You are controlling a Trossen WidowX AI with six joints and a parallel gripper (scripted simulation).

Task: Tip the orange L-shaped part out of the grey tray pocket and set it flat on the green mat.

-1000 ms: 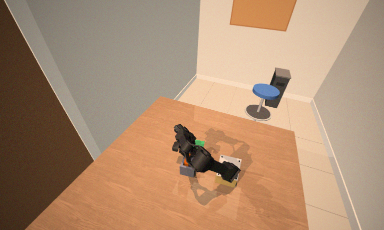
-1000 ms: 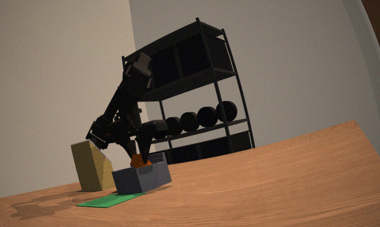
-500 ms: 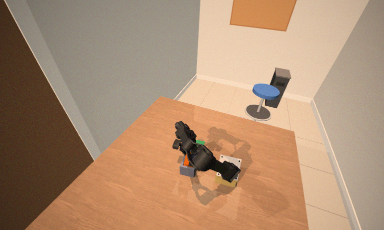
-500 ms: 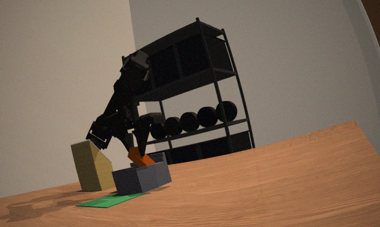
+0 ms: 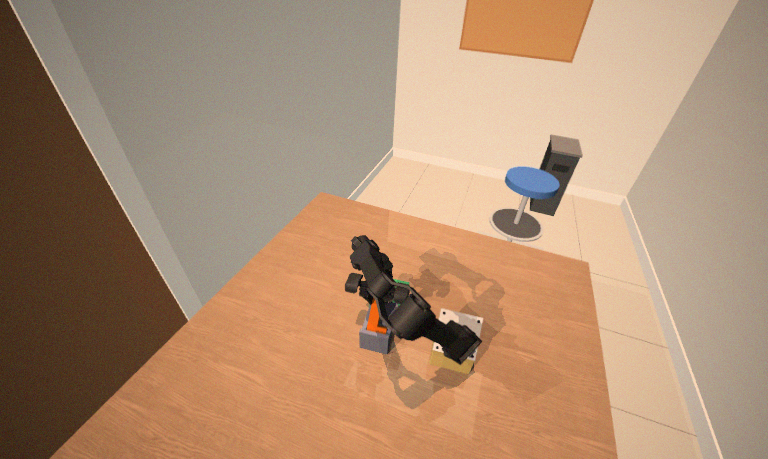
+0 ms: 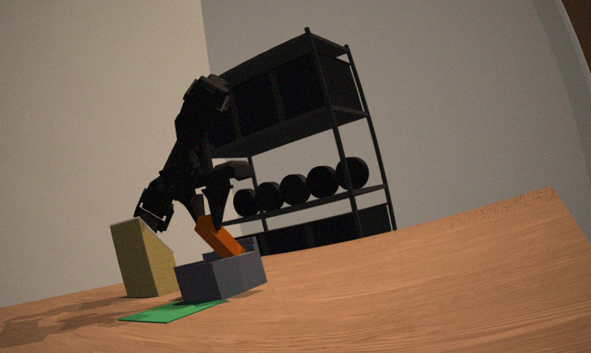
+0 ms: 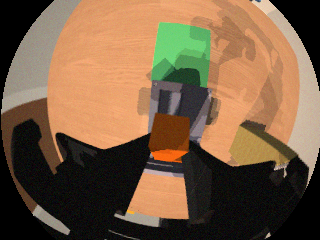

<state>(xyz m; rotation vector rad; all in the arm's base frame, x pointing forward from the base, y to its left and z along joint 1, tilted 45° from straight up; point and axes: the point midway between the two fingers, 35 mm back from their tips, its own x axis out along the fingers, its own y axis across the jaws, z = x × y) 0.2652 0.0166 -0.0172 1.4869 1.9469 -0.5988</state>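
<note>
My gripper tip is 2 cm short of the green mat, 14 cm to the left of it and 13 cm above it. Round my gripper tip: orange L-shaped part: 2 cm behind, 3 cm to the left, 3 cm below.
</note>
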